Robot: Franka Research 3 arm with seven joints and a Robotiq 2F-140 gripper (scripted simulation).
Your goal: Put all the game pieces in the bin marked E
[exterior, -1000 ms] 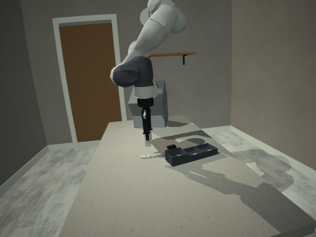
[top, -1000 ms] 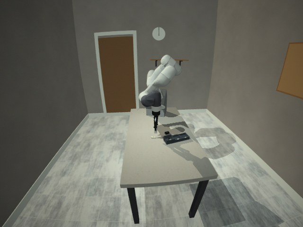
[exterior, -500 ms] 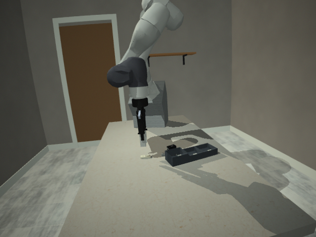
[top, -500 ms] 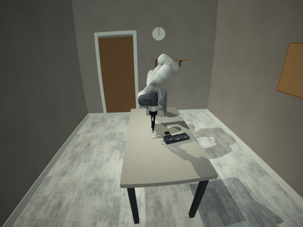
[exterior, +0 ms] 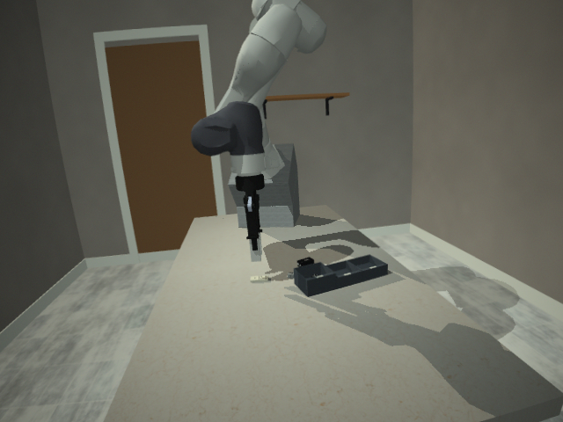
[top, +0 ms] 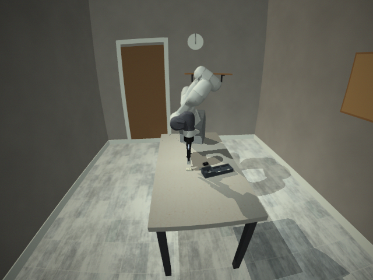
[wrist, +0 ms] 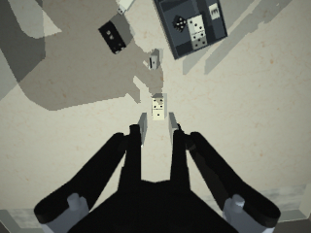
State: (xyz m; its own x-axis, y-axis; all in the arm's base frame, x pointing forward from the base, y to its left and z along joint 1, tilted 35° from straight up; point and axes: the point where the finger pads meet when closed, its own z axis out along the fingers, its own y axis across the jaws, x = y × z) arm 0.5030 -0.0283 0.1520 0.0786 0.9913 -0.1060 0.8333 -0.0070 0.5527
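My hand is 150 mm to the right of the black die, 90 mm above it and 60 mm short of it. Also, from my hand: dark three-part bin: 230 mm to the left, 80 mm below, 50 mm ahead; then black box: 140 mm to the left, 90 mm below, 70 mm behind; then white usb stick: 200 mm to the left, 100 mm below, 40 mm behind.
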